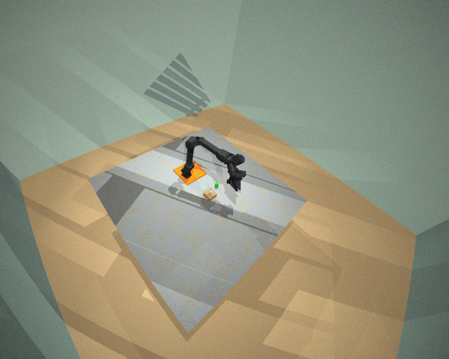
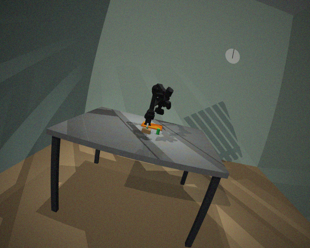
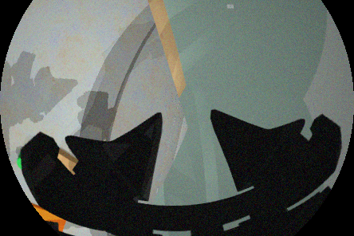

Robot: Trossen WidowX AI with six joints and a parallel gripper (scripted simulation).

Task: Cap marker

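Right now the green cap is 22 cm behind my gripper tip, 10 cm to the left of it and 22 cm below it. The rest, counted from my gripper tip: holder block: 21 cm behind, 1 cm to the right, 23 cm below.
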